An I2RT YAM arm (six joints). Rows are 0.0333 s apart.
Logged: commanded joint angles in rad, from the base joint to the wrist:
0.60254 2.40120 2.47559 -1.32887 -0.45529 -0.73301
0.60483 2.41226 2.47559 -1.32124 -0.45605 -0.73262
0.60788 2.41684 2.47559 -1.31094 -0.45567 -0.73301
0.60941 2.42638 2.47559 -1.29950 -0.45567 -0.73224
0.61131 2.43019 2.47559 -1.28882 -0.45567 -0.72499
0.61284 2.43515 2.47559 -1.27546 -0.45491 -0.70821
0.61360 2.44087 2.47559 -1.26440 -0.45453 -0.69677
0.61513 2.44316 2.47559 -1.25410 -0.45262 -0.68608
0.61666 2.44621 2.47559 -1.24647 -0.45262 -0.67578
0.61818 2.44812 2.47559 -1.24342 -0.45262 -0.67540
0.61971 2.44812 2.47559 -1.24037 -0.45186 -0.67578
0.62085 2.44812 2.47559 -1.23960 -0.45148 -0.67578
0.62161 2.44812 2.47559 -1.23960 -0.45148 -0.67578
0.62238 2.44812 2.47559 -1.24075 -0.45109 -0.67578
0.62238 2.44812 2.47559 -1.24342 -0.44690 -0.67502
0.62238 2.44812 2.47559 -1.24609 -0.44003 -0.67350
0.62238 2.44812 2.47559 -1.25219 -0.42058 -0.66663
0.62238 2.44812 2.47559 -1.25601 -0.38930 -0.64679
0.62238 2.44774 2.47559 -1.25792 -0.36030 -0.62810
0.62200 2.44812 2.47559 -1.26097 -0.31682 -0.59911
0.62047 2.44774 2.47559 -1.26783 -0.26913 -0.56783
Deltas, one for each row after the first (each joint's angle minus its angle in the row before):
0.00229 0.01106 0.00000 0.00763 -0.00076 0.00039
0.00305 0.00458 0.00000 0.01030 0.00038 -0.00039
0.00153 0.00954 0.00000 0.01144 0.00000 0.00077
0.00190 0.00381 0.00000 0.01068 0.00000 0.00725
0.00153 0.00496 0.00000 0.01336 0.00076 0.01678
0.00076 0.00572 0.00000 0.01106 0.00038 0.01144
0.00153 0.00229 0.00000 0.01030 0.00191 0.01069
0.00153 0.00305 0.00000 0.00763 0.00000 0.01030
0.00152 0.00191 0.00000 0.00305 0.00000 0.00038
0.00153 0.00000 0.00000 0.00305 0.00076 -0.00038
0.00114 0.00000 0.00000 0.00077 0.00038 0.00000
0.00076 0.00000 0.00000 0.00000 0.00000 0.00000
0.00077 0.00000 0.00000 -0.00115 0.00039 0.00000
0.00000 0.00000 0.00000 -0.00267 0.00419 0.00076
0.00000 0.00000 0.00000 -0.00267 0.00687 0.00152
0.00000 0.00000 0.00000 -0.00610 0.01945 0.00687
0.00000 0.00000 0.00000 -0.00382 0.03128 0.01984
0.00000 -0.00038 0.00000 -0.00191 0.02900 0.01869
-0.00038 0.00038 0.00000 -0.00305 0.04348 0.02899
-0.00153 -0.00038 0.00000 -0.00686 0.04769 0.03128

